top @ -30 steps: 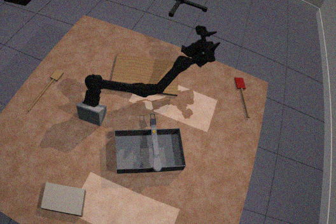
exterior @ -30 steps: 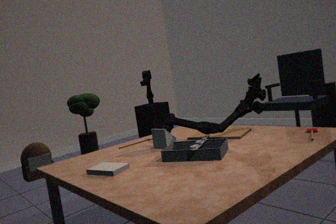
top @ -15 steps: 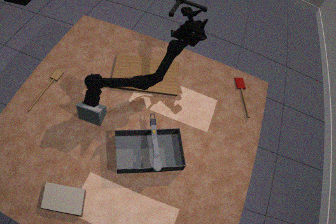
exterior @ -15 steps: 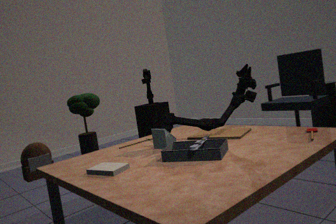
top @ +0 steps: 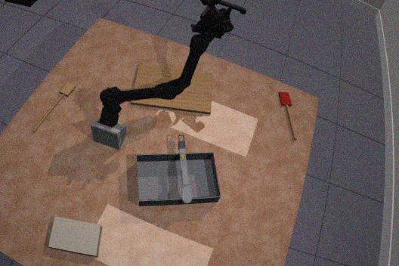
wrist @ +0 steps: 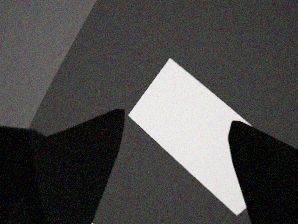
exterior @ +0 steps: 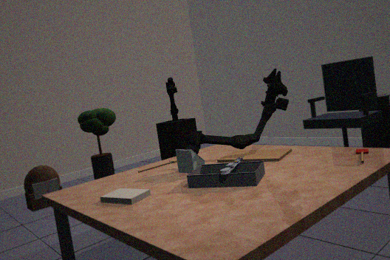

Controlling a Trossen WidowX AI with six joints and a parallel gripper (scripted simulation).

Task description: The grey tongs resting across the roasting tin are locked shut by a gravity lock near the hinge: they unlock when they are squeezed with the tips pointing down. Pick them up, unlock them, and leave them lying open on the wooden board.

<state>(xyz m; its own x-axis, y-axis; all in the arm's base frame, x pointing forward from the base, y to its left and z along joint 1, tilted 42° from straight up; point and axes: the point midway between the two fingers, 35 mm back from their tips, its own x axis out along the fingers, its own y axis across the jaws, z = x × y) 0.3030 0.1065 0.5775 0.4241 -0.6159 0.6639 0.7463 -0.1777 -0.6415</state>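
Right now the yellow lock piece is 2 cm ahead of my gripper tip, 49 cm to the right of it and 40 cm below it. Also, from my gripper tip: roasting tin: 2 cm ahead, 57 cm to the right, 44 cm below; red spatula: 42 cm ahead, 4 cm to the right, 46 cm below; wooden board: 14 cm behind, 13 cm to the right, 46 cm below.
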